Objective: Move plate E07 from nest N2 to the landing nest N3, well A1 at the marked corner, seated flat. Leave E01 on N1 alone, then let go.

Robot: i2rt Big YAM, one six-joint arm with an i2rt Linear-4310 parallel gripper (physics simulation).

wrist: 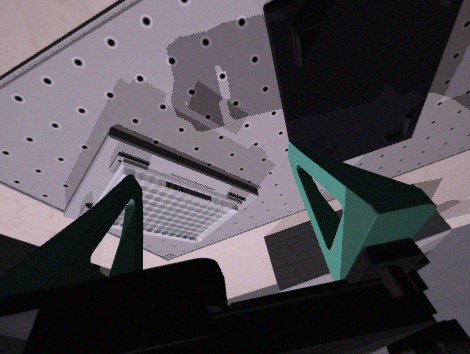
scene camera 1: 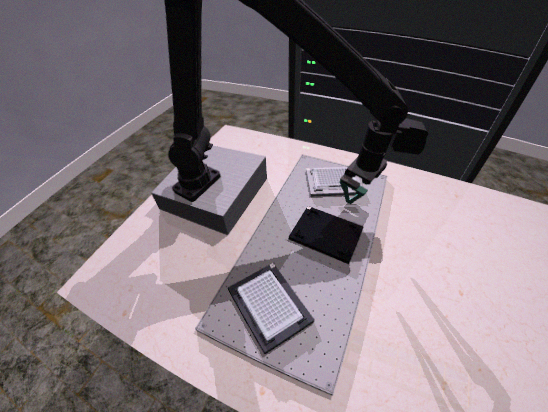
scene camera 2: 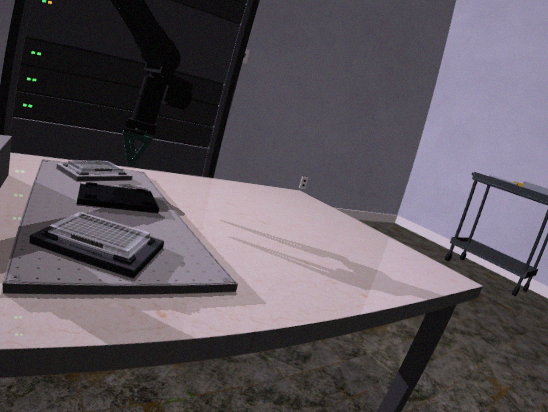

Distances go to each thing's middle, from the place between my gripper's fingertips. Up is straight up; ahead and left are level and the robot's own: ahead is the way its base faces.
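There is the black nest [scene camera 1: 333, 236], and my gripper is 20 mm past it, 120 mm to the left of it and 50 mm above it.
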